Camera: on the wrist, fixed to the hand. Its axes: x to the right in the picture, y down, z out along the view.
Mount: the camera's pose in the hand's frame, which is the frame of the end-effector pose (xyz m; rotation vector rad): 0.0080 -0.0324 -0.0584 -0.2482 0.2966 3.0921
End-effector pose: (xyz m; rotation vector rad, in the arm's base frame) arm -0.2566 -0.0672 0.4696 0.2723 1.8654 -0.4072
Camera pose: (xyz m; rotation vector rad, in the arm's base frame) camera -0.3221 -0.0731 0.4836 2.2330 -0.1084 1.8708
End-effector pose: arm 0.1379 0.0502 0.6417 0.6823 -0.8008 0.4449
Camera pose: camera 0.1916 0.0694 0.6060 1.3287 0.7582 -2.4258
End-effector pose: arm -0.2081 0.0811 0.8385 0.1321 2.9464 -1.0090
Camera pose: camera -0.2187 0.0920 0.9040 2.6569 -0.0085 0.2396
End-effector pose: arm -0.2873 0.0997 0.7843 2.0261 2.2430 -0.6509
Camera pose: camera -0.3056 0.1252 0.8438 2.0938 -1.7449 0.3988
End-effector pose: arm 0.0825 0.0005 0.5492 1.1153 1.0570 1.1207
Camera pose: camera 0.0302 0.0127 0.5087 -0.8881 1.1029 -1.6244
